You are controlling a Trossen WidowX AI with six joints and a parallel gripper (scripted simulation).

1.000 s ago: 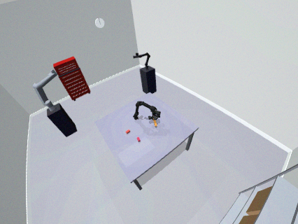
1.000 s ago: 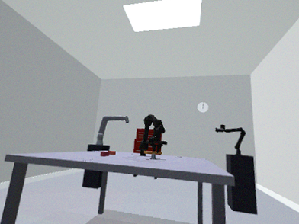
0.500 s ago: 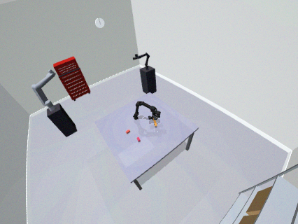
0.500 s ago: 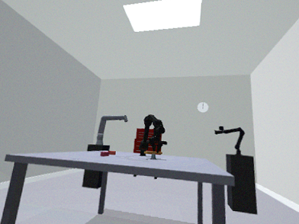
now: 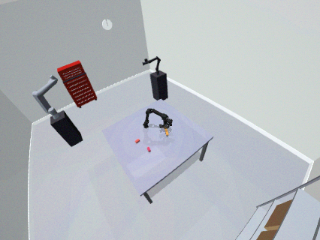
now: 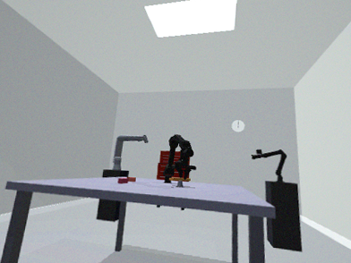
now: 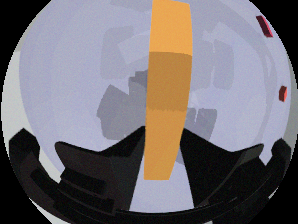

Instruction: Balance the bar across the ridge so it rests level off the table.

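My gripper tip is now 30 mm short of the orange bar and 10 mm to the left of it.
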